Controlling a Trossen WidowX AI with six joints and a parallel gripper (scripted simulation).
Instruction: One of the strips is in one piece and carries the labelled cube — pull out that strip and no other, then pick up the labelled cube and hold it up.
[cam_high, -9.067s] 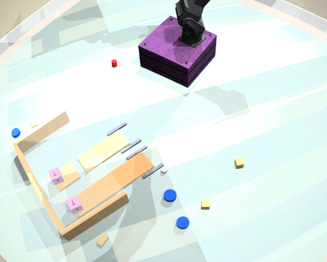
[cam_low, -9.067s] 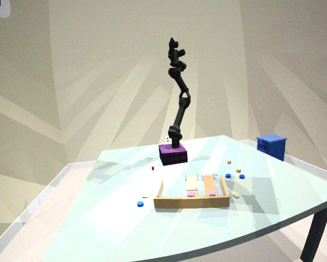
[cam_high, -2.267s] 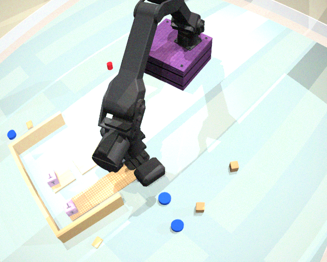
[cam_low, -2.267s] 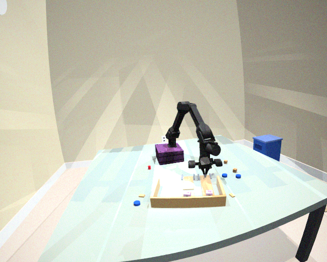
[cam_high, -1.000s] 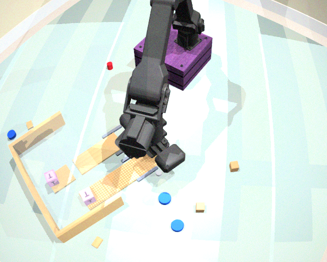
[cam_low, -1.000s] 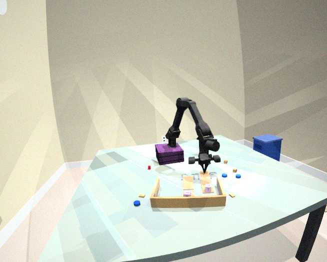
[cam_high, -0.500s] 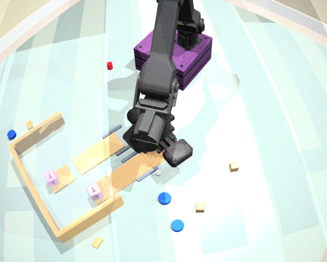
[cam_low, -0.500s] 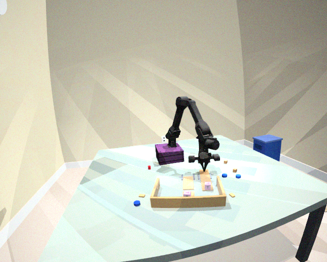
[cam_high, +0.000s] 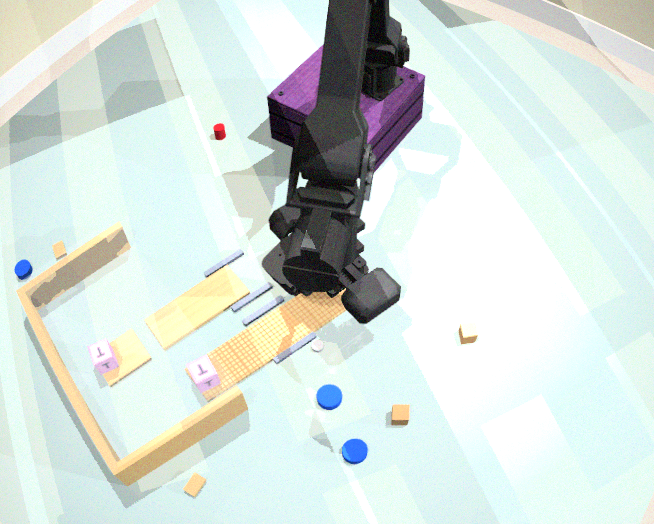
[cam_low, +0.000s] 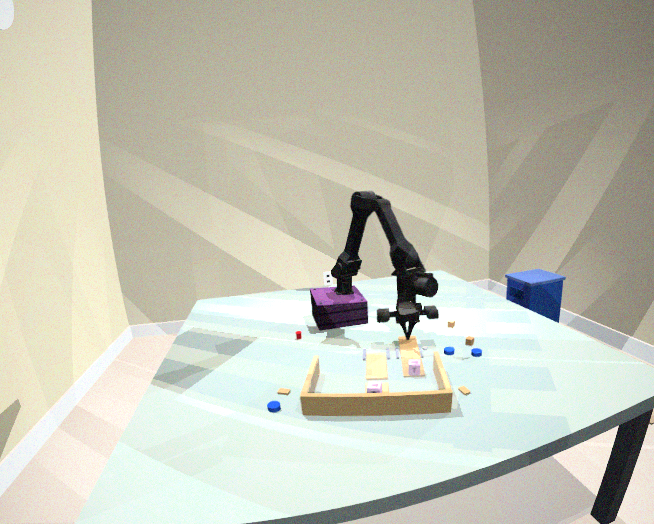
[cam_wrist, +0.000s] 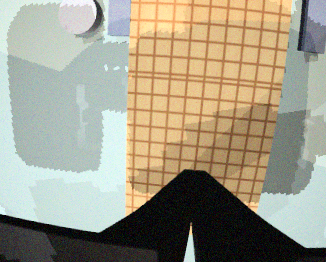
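The orange gridded strip lies 9 cm ahead of my gripper tip and 2 cm to the right of it.
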